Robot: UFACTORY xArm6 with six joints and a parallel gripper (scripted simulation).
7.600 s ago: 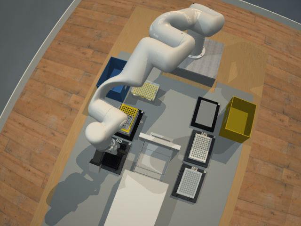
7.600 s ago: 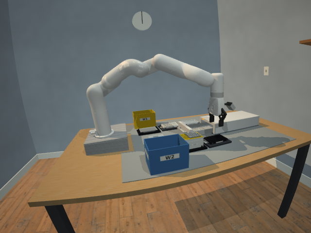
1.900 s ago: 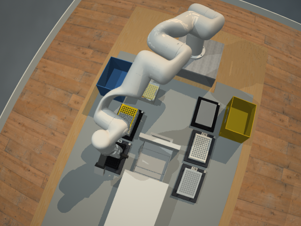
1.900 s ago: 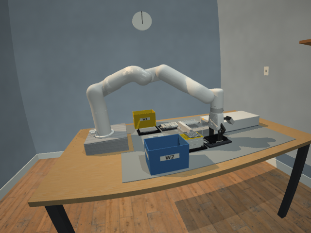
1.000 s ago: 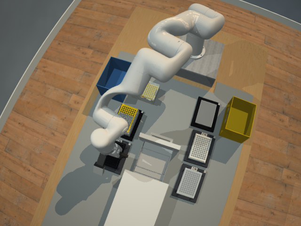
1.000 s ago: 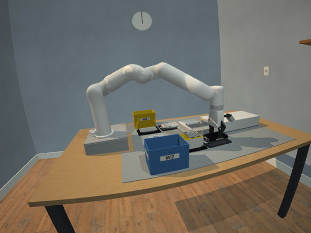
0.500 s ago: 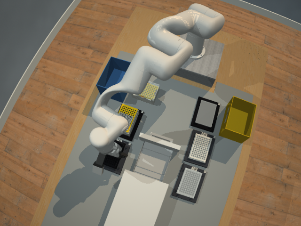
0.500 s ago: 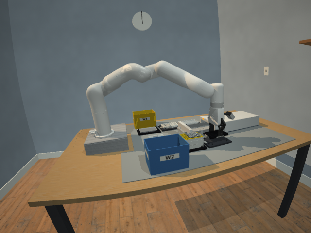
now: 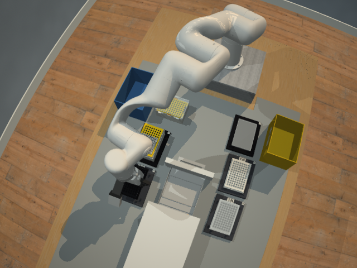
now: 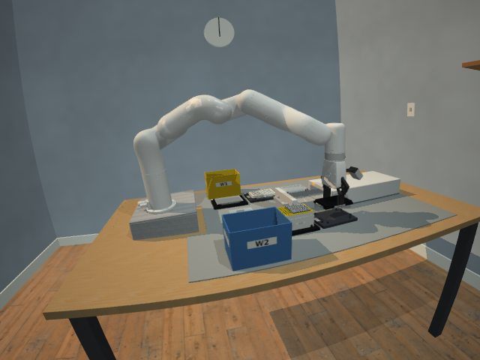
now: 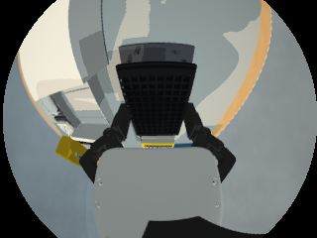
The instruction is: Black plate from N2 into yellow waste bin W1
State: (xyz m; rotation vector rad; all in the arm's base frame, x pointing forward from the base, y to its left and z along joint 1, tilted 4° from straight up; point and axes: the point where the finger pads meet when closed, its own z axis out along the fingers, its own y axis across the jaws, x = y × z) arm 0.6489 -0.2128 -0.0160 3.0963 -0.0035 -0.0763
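The work nest N2 lies 80 mm below my hand. From my hand the other things lie so: yellow-topped tip box 180 mm behind, 30 mm below; then black plate 10 mm below; then cooler drawer 190 mm to the left, 60 mm below, 10 mm ahead.
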